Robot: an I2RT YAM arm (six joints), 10 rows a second.
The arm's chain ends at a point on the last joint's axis. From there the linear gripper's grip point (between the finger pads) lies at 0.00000 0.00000 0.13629 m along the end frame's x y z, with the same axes.
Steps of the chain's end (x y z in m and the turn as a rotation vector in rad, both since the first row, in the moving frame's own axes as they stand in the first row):
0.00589 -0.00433 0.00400 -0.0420 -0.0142 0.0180
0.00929 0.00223 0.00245 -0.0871 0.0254 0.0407
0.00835 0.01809 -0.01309 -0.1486 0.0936 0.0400
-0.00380 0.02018 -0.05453 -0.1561 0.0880 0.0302
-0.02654 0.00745 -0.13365 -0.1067 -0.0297 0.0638
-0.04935 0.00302 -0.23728 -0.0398 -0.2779 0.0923
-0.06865 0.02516 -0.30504 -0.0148 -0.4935 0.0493
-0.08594 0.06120 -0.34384 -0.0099 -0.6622 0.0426
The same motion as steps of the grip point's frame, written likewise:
0.00390 0.00137 0.00387 -0.0420 -0.0142 0.0180
0.01250 0.01415 0.00189 -0.0871 0.0254 0.0407
0.02063 0.03849 -0.01519 -0.1486 0.0936 0.0400
0.00781 0.04152 -0.05671 -0.1561 0.0880 0.0302
-0.03104 0.02182 -0.13448 -0.1067 -0.0297 0.0638
-0.08692 0.00663 -0.24261 -0.0398 -0.2779 0.0923
-0.13323 0.02547 -0.32131 -0.0148 -0.4935 0.0493
-0.16974 0.06060 -0.37265 -0.0099 -0.6622 0.0426

